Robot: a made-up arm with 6 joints.
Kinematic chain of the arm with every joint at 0, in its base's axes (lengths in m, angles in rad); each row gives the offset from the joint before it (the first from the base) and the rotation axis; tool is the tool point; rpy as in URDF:
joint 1: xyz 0.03 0 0.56 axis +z
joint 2: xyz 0.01 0 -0.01 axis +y
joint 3: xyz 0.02 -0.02 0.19 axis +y
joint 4: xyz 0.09 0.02 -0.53 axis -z
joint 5: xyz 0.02 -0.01 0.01 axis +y
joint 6: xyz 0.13 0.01 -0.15 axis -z
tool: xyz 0.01 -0.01 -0.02 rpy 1.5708 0 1.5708
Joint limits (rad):
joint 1: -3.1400..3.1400
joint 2: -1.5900..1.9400
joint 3: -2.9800..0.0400
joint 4: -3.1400..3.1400
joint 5: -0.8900..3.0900
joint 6: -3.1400..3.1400
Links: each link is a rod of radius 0.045 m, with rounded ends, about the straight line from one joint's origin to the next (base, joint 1, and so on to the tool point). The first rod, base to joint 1, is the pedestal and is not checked.
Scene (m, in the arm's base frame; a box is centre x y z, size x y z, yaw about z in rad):
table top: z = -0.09
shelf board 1: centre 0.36 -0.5 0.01 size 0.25 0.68 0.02 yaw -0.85
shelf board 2: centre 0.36 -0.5 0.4 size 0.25 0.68 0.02 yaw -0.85
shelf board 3: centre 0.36 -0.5 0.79 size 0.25 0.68 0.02 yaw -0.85
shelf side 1: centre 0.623 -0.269 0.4 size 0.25 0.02 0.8 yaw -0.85
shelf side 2: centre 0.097 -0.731 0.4 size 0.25 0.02 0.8 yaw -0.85
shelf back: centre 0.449 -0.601 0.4 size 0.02 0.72 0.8 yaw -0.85
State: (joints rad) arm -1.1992 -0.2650 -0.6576 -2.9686 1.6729 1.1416
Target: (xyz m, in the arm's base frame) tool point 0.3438 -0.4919 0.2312
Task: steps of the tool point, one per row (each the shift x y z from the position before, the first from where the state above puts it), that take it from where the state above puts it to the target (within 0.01 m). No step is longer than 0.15 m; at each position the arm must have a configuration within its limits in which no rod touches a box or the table.
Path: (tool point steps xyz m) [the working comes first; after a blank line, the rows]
Joints at the target: -0.9987 0.2615 -0.7484 -3.0126 1.3792 1.0992
Straight joint move there: touches shelf board 2.

1: -0.0553 0.0353 0.0087
2: -0.0516 0.0483 0.0036
3: -0.0446 0.0595 -0.0026
4: -0.0346 0.0687 -0.0097
5: 0.0500 -0.0077 -0.1059
6: 0.0406 0.0306 -0.1138
7: 0.0178 0.0675 -0.1098
8: 0.0440 -0.0592 -0.0117
9: 0.0448 -0.0535 -0.0037
10: 0.0445 -0.0472 0.0039
11: 0.0427 -0.0405 0.0115

